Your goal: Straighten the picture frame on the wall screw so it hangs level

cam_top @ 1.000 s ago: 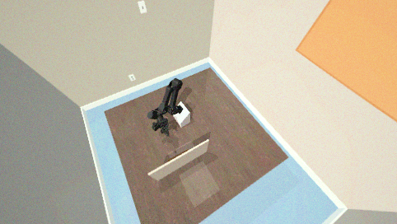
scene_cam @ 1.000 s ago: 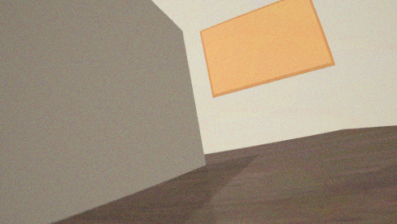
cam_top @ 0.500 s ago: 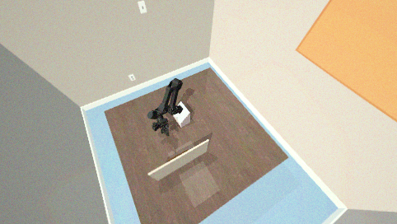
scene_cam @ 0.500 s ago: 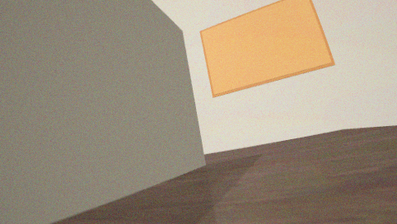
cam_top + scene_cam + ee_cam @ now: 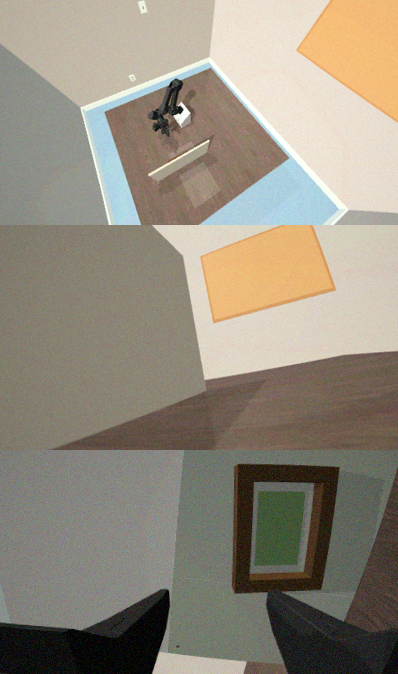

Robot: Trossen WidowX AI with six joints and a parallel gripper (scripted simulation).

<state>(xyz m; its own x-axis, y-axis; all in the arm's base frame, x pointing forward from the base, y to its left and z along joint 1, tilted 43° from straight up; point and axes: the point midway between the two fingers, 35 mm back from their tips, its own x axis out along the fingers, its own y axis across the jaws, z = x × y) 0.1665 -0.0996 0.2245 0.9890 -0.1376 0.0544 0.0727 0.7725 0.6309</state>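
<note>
My gripper tip is 19 cm short of the picture frame, 9 cm above it and 4 cm to the left of it. From my gripper tip the other things lie so: wall panel: 20 cm ahead, 10 cm below, 2 cm to the right.
</note>
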